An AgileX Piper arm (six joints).
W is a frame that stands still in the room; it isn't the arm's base.
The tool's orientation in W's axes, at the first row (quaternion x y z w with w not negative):
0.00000, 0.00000, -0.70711, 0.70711
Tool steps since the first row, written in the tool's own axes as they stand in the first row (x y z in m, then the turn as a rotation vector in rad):
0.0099, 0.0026, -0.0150, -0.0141, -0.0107, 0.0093
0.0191, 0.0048, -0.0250, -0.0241, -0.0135, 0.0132
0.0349, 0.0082, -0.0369, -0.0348, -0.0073, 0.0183
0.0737, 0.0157, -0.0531, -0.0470, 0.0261, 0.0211
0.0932, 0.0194, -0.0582, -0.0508, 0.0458, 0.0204
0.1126, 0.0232, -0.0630, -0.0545, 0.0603, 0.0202
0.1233, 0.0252, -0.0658, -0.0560, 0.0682, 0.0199
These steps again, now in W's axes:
0.0026, -0.0099, -0.0150, -0.0107, 0.0141, 0.0093
0.0048, -0.0191, -0.0250, -0.0135, 0.0241, 0.0132
0.0082, -0.0349, -0.0369, -0.0073, 0.0348, 0.0183
0.0157, -0.0737, -0.0531, 0.0261, 0.0470, 0.0211
0.0194, -0.0932, -0.0582, 0.0458, 0.0508, 0.0204
0.0232, -0.1126, -0.0630, 0.0603, 0.0545, 0.0202
0.0252, -0.1233, -0.0658, 0.0682, 0.0560, 0.0199

